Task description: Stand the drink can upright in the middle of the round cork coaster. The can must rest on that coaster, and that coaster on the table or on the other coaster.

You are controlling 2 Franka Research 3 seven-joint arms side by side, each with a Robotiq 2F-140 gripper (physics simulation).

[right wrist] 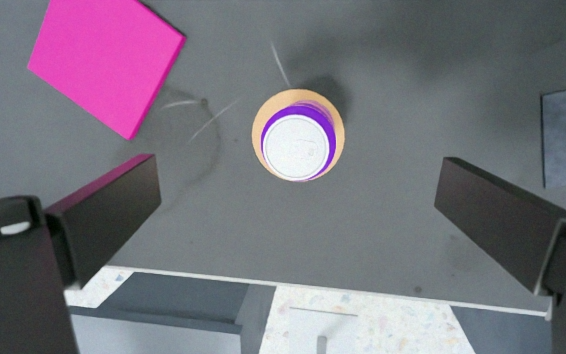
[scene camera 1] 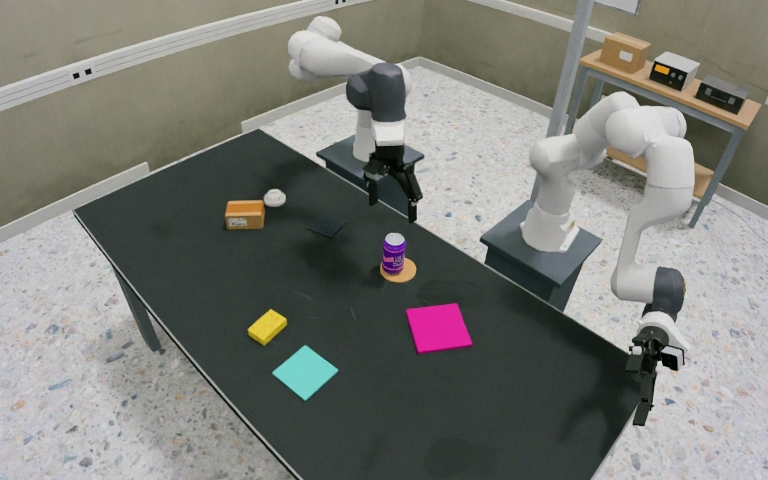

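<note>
The purple drink can (scene camera 1: 393,254) (right wrist: 296,147) stands upright on the round cork coaster (scene camera 1: 408,271) (right wrist: 265,112). In scene camera 1 its base is a little left of the coaster's middle, with more cork showing on the right. The coaster lies flat on the black table. My right gripper (scene camera 1: 393,205) (right wrist: 298,180) is wide open and empty above the can, its fingers clear of it on both sides. My left gripper (scene camera 1: 640,420) hangs by the table's right edge, far from the can, with nothing held; its finger spread is hidden by the side-on angle.
A magenta square (scene camera 1: 438,328) (right wrist: 107,65) lies nearest the coaster. A dark flat square (scene camera 1: 328,226) (right wrist: 555,140) lies on its other side. Farther off are an orange-brown box (scene camera 1: 244,215), a white round object (scene camera 1: 274,197), a yellow sponge (scene camera 1: 267,326) and a teal square (scene camera 1: 305,372).
</note>
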